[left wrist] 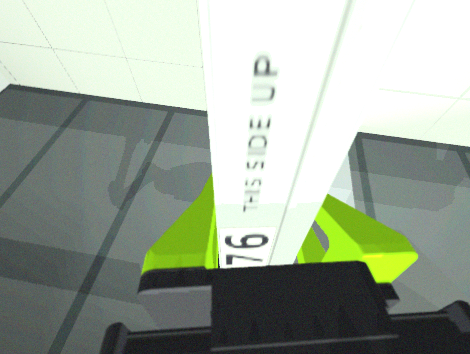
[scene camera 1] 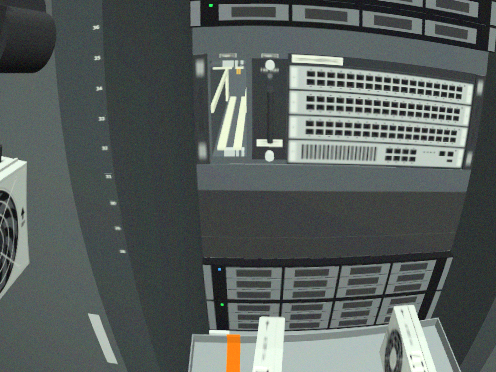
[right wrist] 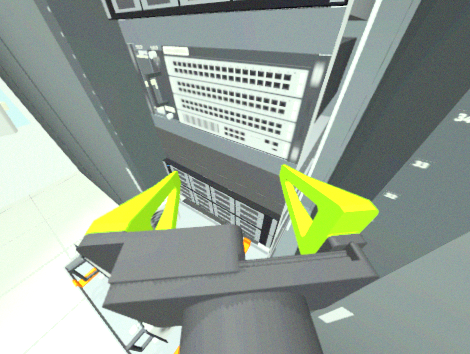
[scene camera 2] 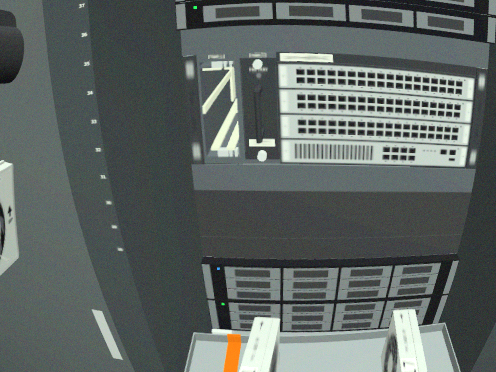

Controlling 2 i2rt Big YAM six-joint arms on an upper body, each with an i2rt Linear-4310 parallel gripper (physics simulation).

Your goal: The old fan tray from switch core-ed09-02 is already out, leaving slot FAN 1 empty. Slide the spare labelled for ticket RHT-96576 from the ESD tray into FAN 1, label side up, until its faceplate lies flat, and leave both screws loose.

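My left gripper [left wrist: 251, 176] is shut on a white fan tray spare [left wrist: 250, 150] [scene camera 1: 15, 220] [scene camera 2: 9, 215]. Its top face reads THIS SIDE UP, with the digits 76 near the fingers; the rest of the label is hidden. Both scene views show part of this spare upright at the left edge, with a fan grille on its side, apart from the rack. Slot FAN 1 [scene camera 1: 231, 115] [scene camera 2: 222, 117] is open, with pale rails inside, at the left of the switch. Its faceplate end is not clear. My right gripper [right wrist: 230, 173] is open and empty, in front of the rack.
A black FAN 2 tray [scene camera 1: 278, 110] [scene camera 2: 267, 110] with a handle and white screws sits right of FAN 1. Below, the ESD tray [scene camera 1: 330, 352] [scene camera 2: 327, 352] bears two white spares, one near its left [scene camera 1: 269, 345] [scene camera 2: 262, 345] and one near its right [scene camera 1: 414, 335] [scene camera 2: 409, 335].
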